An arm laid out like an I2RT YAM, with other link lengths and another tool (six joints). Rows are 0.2 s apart.
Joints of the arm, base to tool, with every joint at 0 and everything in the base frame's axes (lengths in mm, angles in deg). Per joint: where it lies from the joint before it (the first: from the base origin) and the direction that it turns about. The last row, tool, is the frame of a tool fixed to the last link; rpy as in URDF.
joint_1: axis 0 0 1 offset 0.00 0.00 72.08
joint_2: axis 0 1 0 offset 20.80 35.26 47.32
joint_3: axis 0 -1 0 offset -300.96 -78.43 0.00
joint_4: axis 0 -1 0 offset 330.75 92.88 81.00
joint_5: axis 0 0 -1 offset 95.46 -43.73 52.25
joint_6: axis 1 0 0 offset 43.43 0.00 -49.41
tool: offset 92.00 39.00 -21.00 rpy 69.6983 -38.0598 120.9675
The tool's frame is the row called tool.
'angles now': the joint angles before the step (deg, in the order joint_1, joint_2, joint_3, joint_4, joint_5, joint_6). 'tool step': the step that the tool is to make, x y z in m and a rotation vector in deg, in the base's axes. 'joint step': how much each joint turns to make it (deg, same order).
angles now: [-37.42 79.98 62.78 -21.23 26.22 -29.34]
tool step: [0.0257 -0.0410 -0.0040 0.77 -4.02 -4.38]
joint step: [-2.22 8.27 6.36 2.73 -0.21 4.20]
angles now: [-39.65 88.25 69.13 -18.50 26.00 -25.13]
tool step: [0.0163 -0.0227 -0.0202 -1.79 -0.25 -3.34]
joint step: [0.02 5.54 1.55 4.77 3.41 1.20]
